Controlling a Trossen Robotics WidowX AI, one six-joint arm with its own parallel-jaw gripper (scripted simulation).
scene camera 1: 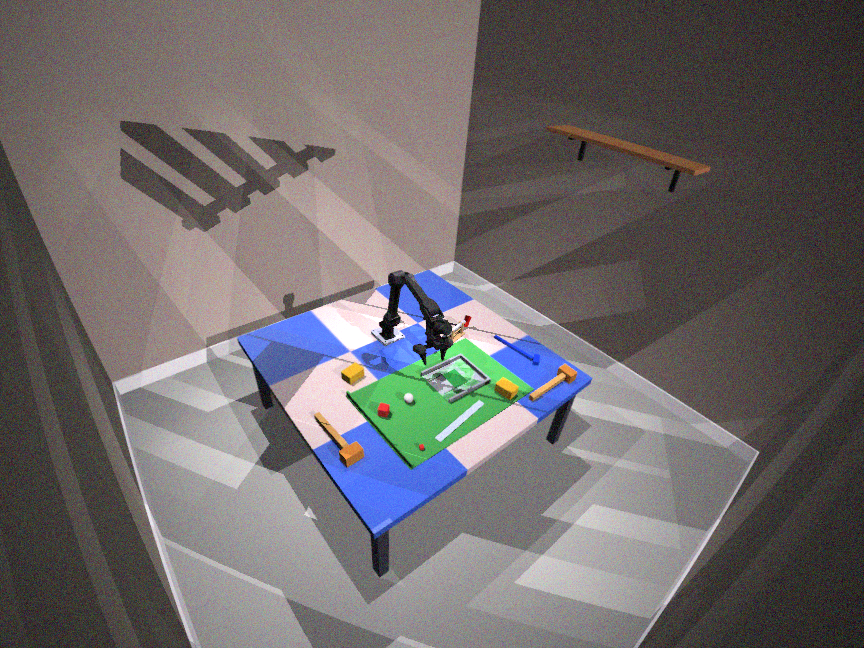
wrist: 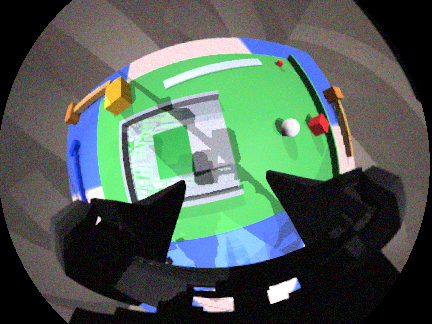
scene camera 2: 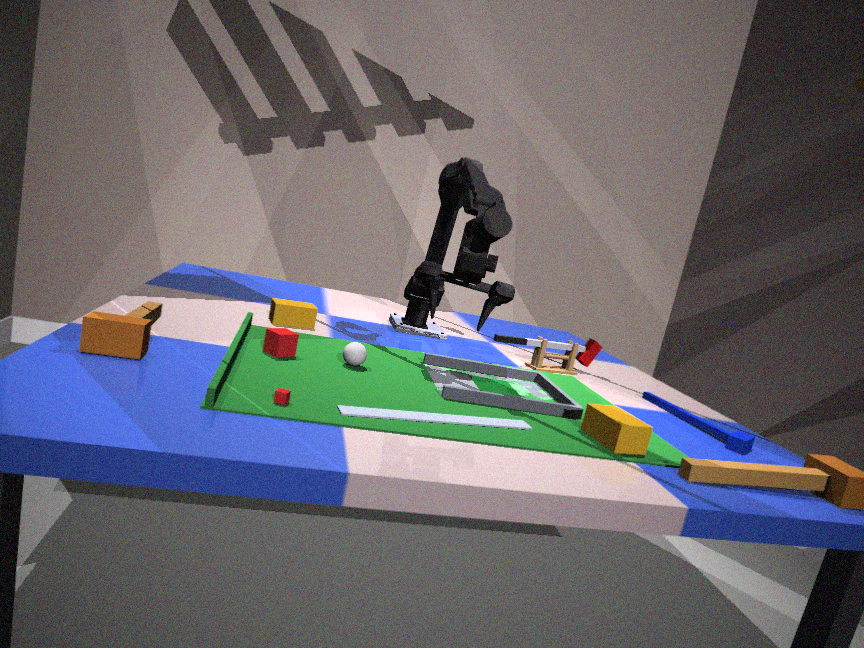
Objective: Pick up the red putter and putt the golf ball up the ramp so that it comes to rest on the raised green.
Scene:
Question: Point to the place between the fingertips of my gripper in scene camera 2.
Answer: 455, 324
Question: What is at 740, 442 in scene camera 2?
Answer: A blue putter.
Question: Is my gripper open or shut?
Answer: Open.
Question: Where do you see a low green wall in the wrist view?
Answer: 316, 99

